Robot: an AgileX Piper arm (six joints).
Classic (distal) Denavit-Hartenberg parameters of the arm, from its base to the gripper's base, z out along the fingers. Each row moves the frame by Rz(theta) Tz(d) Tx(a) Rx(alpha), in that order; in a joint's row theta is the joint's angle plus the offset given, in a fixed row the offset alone. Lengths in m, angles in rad.
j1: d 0.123; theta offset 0; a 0; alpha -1.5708
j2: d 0; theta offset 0.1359; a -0.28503; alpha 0
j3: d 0; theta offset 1.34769; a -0.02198; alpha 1.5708
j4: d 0.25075; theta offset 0; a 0; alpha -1.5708
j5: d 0; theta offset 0; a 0; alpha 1.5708
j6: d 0.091; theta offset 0; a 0; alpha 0
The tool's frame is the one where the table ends.
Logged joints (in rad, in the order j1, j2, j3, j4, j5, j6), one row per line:
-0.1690, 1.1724, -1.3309, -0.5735, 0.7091, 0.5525
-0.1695, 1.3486, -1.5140, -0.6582, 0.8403, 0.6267
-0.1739, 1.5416, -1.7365, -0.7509, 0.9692, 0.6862
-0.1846, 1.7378, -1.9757, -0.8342, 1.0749, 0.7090
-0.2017, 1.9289, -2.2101, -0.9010, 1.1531, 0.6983
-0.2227, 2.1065, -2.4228, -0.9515, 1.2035, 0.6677
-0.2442, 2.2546, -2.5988, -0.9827, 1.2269, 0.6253
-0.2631, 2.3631, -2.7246, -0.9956, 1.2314, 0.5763
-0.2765, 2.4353, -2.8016, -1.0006, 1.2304, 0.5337
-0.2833, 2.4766, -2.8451, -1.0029, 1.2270, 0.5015
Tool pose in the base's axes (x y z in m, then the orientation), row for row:
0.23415, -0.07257, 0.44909, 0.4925, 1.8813, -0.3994
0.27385, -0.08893, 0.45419, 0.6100, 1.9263, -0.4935
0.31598, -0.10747, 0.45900, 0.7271, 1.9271, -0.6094
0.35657, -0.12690, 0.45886, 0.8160, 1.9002, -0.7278
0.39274, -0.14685, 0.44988, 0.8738, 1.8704, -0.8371
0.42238, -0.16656, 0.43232, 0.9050, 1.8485, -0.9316
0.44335, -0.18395, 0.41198, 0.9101, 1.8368, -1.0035
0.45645, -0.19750, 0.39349, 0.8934, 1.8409, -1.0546
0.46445, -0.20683, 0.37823, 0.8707, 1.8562, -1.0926
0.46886, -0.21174, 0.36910, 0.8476, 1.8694, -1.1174
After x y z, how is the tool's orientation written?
As a rotation vector, in radians.
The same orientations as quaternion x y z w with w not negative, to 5 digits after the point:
0.20776, 0.79361, -0.16848, 0.54648
0.25292, 0.79868, -0.20461, 0.50623
0.29758, 0.78871, -0.24941, 0.47663
0.33106, 0.77094, -0.29528, 0.45701
0.35200, 0.75347, -0.33722, 0.44121
0.36223, 0.73986, -0.37287, 0.42703
0.36252, 0.73165, -0.39972, 0.41653
0.35440, 0.73026, -0.41834, 0.40757
0.34384, 0.73302, -0.43147, 0.39786
0.33373, 0.73605, -0.43996, 0.39152

